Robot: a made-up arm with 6 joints.
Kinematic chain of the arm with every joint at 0, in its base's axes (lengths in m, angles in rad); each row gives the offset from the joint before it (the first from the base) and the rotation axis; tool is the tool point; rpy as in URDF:
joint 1: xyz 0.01 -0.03 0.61 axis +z
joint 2: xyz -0.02 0 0.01 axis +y
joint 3: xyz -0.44 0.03 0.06 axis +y
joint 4: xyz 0.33 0.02 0.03 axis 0.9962 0 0.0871
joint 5: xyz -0.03 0 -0.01 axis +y
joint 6: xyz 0.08 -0.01 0.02 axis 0.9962 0 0.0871
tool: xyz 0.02 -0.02 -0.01 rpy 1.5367 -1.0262 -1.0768
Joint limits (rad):
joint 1: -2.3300..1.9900
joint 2: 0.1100..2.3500
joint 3: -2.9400..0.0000
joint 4: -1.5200..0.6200
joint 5: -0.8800..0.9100
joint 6: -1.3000..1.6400
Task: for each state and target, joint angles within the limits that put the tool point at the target. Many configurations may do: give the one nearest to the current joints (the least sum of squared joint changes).
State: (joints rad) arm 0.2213 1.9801 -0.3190 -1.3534 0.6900 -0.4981
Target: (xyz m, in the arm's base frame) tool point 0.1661 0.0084 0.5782
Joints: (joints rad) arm 0.3026 2.1600 -0.1521 -1.3422 0.6019 -0.5200
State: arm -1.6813 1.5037 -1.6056 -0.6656 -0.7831 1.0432
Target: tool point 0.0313 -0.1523 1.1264
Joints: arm -1.9257 0.8629 -1.0140 -0.5492 -0.6094 0.9998
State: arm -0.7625 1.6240 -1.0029 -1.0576 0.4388 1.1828
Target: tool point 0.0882 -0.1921 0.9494
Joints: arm -1.0093 1.0477 -0.8193 -1.0689 0.6498 1.1708
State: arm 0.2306 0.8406 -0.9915 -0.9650 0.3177 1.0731
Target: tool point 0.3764 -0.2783 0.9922
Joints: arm -0.6031 1.6046 -1.3872 -1.0367 0.3149 1.0331
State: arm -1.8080 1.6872 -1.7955 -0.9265 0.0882 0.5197
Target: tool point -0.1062 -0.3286 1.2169
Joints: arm -1.9781 1.3738 -1.6860 -0.9174 0.1753 0.5262
